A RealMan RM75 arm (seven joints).
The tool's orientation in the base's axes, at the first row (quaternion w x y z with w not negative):
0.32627, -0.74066, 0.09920, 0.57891
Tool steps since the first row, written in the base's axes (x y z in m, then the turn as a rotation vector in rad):
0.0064, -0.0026, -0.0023, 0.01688, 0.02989, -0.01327
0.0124, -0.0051, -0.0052, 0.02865, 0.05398, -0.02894
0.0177, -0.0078, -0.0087, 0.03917, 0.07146, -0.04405
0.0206, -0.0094, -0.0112, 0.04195, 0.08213, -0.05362
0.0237, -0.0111, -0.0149, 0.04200, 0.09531, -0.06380
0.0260, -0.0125, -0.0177, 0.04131, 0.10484, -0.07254
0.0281, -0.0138, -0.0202, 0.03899, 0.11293, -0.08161
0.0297, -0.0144, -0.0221, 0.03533, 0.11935, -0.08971
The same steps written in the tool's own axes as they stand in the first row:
0.0035, -0.0005, -0.0064, 0.02437, -0.02691, 0.00605
0.0075, -0.0007, -0.0123, 0.04803, -0.04579, 0.01296
0.0117, -0.0001, -0.0177, 0.06926, -0.05916, 0.01684
0.0145, 0.0005, -0.0206, 0.08142, -0.06528, 0.02213
0.0185, 0.0016, -0.0237, 0.09386, -0.07167, 0.03117
0.0215, 0.0025, -0.0260, 0.10391, -0.07540, 0.03843
0.0242, 0.0033, -0.0282, 0.11342, -0.07705, 0.04617
0.0263, 0.0036, -0.0296, 0.12124, -0.07708, 0.05386

